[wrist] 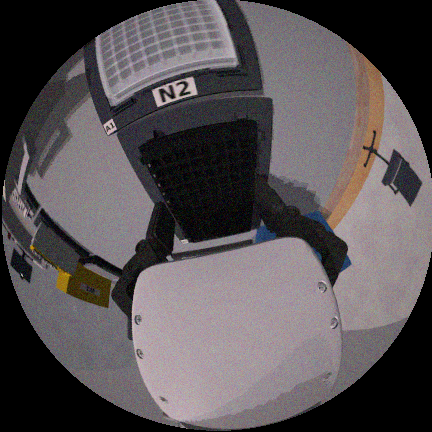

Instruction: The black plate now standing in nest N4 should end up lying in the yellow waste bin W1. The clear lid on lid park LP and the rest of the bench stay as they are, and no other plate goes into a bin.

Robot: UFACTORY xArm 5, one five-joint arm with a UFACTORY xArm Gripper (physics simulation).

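Places are measured from the arm's base along level axes (x ahead, y left, z up), in centimetres.
Pixels of known places: gripper, between the fingertips: (pixel 210 200).
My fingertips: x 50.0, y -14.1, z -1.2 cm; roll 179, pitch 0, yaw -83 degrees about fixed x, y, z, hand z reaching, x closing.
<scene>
Ahead of a thing's pixels: the offset from my fingertips to its top centre. "spot": to the spot under its first point.
The black plate @[dx +0.0, dy -0.1, dz +0.5 cm] (pixel 205 175) lies flat in the dark grey nest @[spot: dx +5.9, dy -5.1, dz -0.9 cm] (pixel 266 130) below the nest marked N2; its own label does not show. My gripper (pixel 210 200) is open and empty, with one finger near each long side of the plate's lower half. Contact and exact fingertip height cannot be told. The yellow waste bin W1 @[dx -23.6, dy +49.5, dz +9.9 cm] (pixel 95 286) stands at the lower left, outside the left finger; its inside does not show. I cannot make out the clear lid or lid park LP in the wrist view.
Nest N2 @[spot: dx +12.0, dy -3.6, dz -0.9 cm] (pixel 249 55) at the top holds a whitish plate @[spot: dx +13.0, dy +1.5, dz +0.0 cm] (pixel 167 42). A blue object @[spot: dx -8.8, dy -7.9, dz -0.3 cm] (pixel 265 234) is partly hidden behind the right finger. A dark grey box @[dx -3.9, dy +37.7, dz +5.6 cm] (pixel 57 246) stands left of the yellow bin. A wooden edge (pixel 372 95) curves along the right. The pale housing hides the bottom centre.
</scene>
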